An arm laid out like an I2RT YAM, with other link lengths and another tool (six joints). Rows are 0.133 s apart.
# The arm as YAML. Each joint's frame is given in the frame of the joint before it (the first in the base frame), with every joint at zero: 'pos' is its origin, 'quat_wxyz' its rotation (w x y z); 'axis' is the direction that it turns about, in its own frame. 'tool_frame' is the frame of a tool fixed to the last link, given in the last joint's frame.
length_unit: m
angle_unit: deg
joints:
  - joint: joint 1
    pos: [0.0, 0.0, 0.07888]
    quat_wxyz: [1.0, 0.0, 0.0, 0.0]
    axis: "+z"
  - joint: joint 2
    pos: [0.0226, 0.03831, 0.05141]
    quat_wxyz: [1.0, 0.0, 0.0, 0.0]
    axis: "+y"
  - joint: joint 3
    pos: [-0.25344, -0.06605, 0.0]
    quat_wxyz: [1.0, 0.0, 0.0, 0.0]
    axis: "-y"
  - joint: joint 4
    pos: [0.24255, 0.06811, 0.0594]
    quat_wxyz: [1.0, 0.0, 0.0, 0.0]
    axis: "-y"
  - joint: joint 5
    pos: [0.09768, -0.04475, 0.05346]
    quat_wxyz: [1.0, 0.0, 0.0, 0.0]
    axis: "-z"
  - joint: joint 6
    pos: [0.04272, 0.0, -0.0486]
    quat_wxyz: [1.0, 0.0, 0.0, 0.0]
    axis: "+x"
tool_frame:
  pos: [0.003, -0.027, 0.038]
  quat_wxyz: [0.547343, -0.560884, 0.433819, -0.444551]
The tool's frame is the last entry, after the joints.
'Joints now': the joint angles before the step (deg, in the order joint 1, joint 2, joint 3, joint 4, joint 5, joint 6). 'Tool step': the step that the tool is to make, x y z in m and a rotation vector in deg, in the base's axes. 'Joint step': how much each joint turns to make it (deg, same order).
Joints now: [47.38 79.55 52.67 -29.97 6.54 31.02]
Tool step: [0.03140 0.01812 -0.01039 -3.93 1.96 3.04]
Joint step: [-2.27 9.52 7.34 -1.49 -1.65 -5.24]
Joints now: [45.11 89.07 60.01 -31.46 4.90 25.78]
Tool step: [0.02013 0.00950 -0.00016 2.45 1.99 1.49]
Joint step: [-1.74 4.27 4.76 -0.15 -4.33 -1.25]
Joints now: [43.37 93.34 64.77 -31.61 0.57 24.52]
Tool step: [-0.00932 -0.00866 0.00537 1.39 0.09 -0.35]
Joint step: [-0.03 -3.45 -2.45 -0.11 -0.76 0.82]
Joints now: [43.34 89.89 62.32 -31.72 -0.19 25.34]
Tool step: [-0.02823 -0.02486 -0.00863 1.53 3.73 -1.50]
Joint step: [0.10 -7.51 -7.78 -1.31 -2.39 3.22]
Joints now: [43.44 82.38 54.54 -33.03 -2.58 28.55]
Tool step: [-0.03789 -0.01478 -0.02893 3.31 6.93 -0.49]
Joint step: [2.61 -6.53 -10.11 1.53 -4.92 6.16]
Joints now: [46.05 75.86 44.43 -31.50 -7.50 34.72]
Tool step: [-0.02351 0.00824 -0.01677 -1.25 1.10 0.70]
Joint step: [5.35 -0.54 -3.99 2.25 2.07 4.19]
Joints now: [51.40 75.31 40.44 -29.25 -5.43 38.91]
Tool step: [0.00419 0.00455 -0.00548 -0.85 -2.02 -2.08]
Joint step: [0.50 2.45 -0.14 3.27 3.04 1.39]
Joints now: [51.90 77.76 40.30 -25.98 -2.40 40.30]
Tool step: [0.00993 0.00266 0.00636 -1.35 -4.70 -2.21]
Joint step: [-0.49 1.54 1.24 2.15 4.81 -0.56]
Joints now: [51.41 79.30 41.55 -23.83 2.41 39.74]
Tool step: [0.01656 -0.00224 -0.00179 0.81 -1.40 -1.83]
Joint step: [-2.83 2.39 0.80 3.15 0.00 -1.14]
